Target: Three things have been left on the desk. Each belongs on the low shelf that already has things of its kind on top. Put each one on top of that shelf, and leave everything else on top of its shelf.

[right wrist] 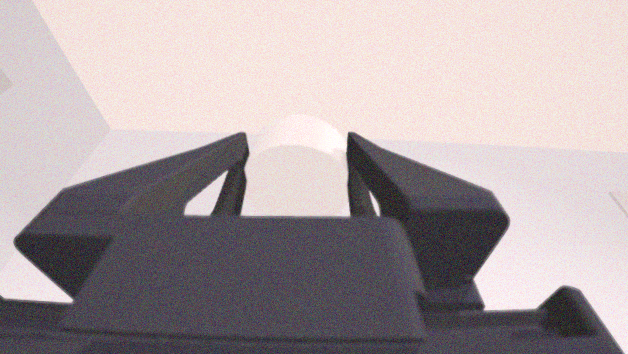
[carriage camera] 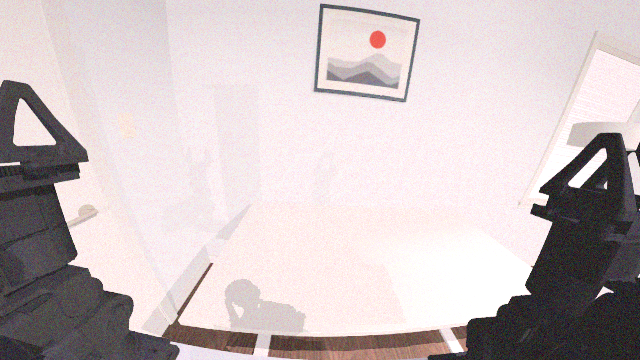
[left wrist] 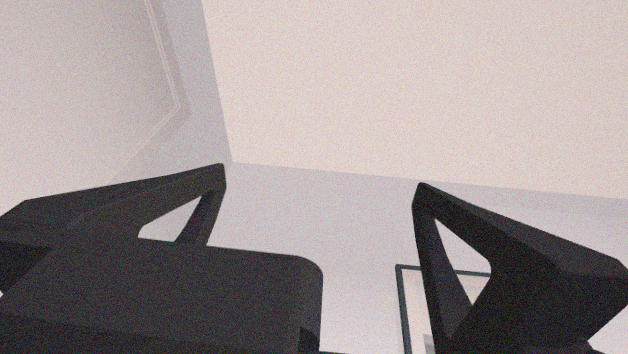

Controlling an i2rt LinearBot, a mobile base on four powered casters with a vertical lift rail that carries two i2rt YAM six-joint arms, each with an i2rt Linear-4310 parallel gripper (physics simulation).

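Places are measured from the left arm's base along level axes (x ahead, y left, z up), in centimetres.
Pixels of known places: left gripper, fingertip midpoint: [left wrist: 319, 184]; right gripper, fingertip midpoint: [right wrist: 297, 144] [carriage camera: 624, 135]; left arm's base, link origin: [carriage camera: 119, 359].
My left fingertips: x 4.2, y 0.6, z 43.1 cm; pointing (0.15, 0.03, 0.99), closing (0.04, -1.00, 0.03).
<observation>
Ahead of a thing's pixels: the offset from my left fingertips to its top centre. "spot": to the spot under its first point. Level surfaces: height alone.
A plain white, round-ended thing {dz +1.3, dx +1.6, dy -64.6 cm} [carriage camera: 587, 134] [right wrist: 297, 180], like a cylinder or cup, is held between the fingers of my right gripper [right wrist: 297, 144]. Its lower part is hidden behind the gripper body in the right wrist view. In the carriage view, that gripper is raised at the right edge, its fingers pointing up. My left gripper [left wrist: 319, 184] is open and empty, raised at the left edge of the carriage view with one finger showing. The white desk {dz -60.0 cm} [carriage camera: 325, 260] lies ahead, low in the carriage view. The low shelves do not show in these views.
A shadow of an arm falls on the desk. Brown wooden floor {dz -132.0 cm} [carriage camera: 350, 346] shows below its near edge. A framed picture [carriage camera: 316, 55] hangs on the wall beyond. A window [carriage camera: 607, 85] is at the right, and a door handle {spot: dz -39.5, dx +25.4, dy +50.4 cm} [carriage camera: 82, 218] at the left.
</observation>
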